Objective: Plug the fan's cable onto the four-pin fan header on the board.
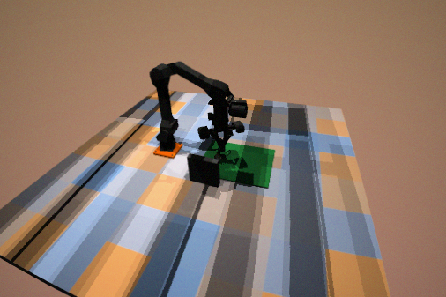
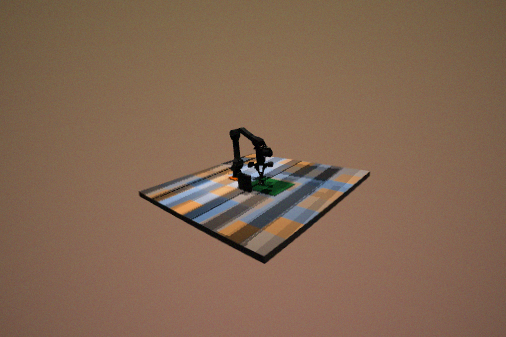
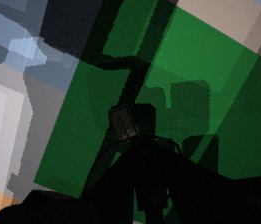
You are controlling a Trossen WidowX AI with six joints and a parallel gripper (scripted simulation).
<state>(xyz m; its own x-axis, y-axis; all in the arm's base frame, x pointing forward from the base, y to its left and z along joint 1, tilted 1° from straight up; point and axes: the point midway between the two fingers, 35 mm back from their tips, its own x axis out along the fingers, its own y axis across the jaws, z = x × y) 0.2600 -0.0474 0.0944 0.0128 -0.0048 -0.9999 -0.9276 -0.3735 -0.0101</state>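
The pale fan header is 70 mm below my gripper tip and 20 mm behind it. Round my gripper tip: green board (80 mm below, 70 mm ahead, 20 mm to the right); then black fan (140 mm to the right, 50 mm behind, 10 mm below).
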